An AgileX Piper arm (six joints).
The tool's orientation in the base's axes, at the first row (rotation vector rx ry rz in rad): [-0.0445 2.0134 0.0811]
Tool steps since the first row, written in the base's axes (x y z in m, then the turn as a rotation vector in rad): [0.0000 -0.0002 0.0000 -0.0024 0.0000 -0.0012]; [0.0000 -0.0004 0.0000 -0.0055 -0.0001 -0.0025]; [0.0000 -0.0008 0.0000 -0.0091 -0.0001 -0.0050]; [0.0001 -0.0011 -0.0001 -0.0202 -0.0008 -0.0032]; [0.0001 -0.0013 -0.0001 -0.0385 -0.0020 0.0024]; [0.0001 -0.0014 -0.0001 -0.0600 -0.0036 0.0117]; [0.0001 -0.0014 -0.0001 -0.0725 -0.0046 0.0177]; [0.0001 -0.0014 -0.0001 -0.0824 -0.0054 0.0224]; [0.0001 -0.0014 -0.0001 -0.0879 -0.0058 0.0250]
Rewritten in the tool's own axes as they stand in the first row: [0.0000 -0.0002 0.0000 0.0021 0.0001 -0.0016]; [0.0000 -0.0004 0.0000 0.0046 0.0002 -0.0039]; [0.0000 -0.0008 -0.0001 0.0084 0.0003 -0.0061]; [0.0000 -0.0011 0.0000 0.0116 0.0005 -0.0169]; [0.0000 -0.0013 0.0000 0.0144 0.0007 -0.0359]; [0.0000 -0.0014 0.0000 0.0152 0.0009 -0.0593]; [0.0000 -0.0014 0.0000 0.0151 0.0010 -0.0732]; [0.0000 -0.0014 0.0000 0.0151 0.0010 -0.0842]; [0.0000 -0.0014 0.0000 0.0152 0.0011 -0.0903]
